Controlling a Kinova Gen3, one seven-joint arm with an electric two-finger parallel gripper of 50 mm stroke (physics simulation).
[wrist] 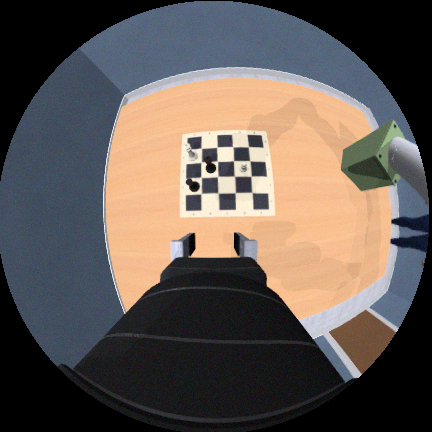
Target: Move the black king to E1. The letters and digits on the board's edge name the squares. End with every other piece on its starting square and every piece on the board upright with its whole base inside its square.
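Places are measured from the arm's base along level axes (x ahead, y left, z up), in centimetres.
Where they show: gripper, fingertip midpoint: (214, 240).
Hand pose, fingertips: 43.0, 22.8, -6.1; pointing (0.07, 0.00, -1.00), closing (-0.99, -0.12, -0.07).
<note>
After its pixels a point has its place, as x, y, z.
The chessboard (227, 215) {41.6, 19.4, -19.0} lies in the upper middle of the view, with edge marks too small to read. One black piece (210, 167) {46.2, 9.4, -17.3} stands in the third row from the top, second column from the left. Another black piece (193, 186) {49.5, 13.9, -17.3} stands in the leftmost column, fourth row. I cannot tell which is the king. A tall white piece (192, 155) {50.8, 6.5, -17.5} stands in the leftmost column, second row. A small white piece (243, 168) {39.0, 8.7, -17.9} stands in the third row, fourth column. All look upright. My gripper (214, 240) {43.0, 22.8, -6.1} is open and empty, beyond the board's lower edge in the view.
The wooden table (145, 240) {61.8, 28.1, -19.6} carries the board. A green block-shaped base (367, 160) {7.1, 2.0, -8.2} with a pale grey arm part is at the right. Dark blue legs (412, 232) show at the far right. A brown panel (364, 337) with pale edging is at the lower right.
</note>
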